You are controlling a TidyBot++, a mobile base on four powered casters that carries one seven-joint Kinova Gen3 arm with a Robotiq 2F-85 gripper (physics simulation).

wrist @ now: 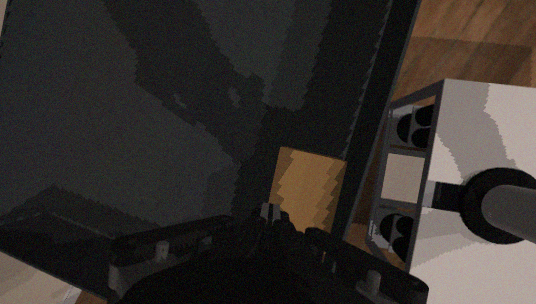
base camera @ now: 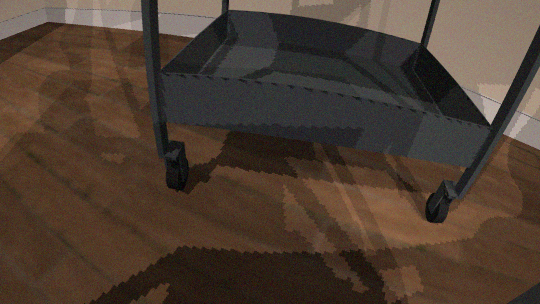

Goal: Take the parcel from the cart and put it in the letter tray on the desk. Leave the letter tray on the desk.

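Pixels of known places: gripper, fingertip midpoint: (wrist: 269, 215); arm's base, origin of the base link: (wrist: 505, 206).
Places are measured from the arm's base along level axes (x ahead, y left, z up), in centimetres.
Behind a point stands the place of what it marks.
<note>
The parcel (wrist: 311, 187) @[x 42.4, y -3.8, z 31.8 cm], a flat-topped orange-brown box, lies in the dark top tray of the cart (wrist: 170, 165) @[x 57.5, y -2.7, z 26.6 cm] (base camera: 320, 112) @[x 38.6, y -8.0, z -22.5 cm], close to the tray's right wall in the wrist view. My gripper (wrist: 269, 215) @[x 45.3, y -1.0, z 31.8 cm] is shut and empty, its fingertips together over the parcel's lower left edge in that view. The gripper hides the parcel's lower end; its height above the parcel is hard to tell. In the base camera the cart's lower shelf, posts and casters show. The desk and the letter tray do not show in either view.
In the wrist view my white mobile base (wrist: 475, 265) @[x 2.1, y 13.9, z -1.4 cm] with its dark frame and the arm's grey, black-ringed part (wrist: 515, 207) @[x 4.5, y -1.1, z 6.8 cm] is just right of the cart. In the base camera a pale wall (base camera: 480, 60) @[x 74.7, y -61.8, z -21.6 cm] with a white skirting board stands behind the cart.
</note>
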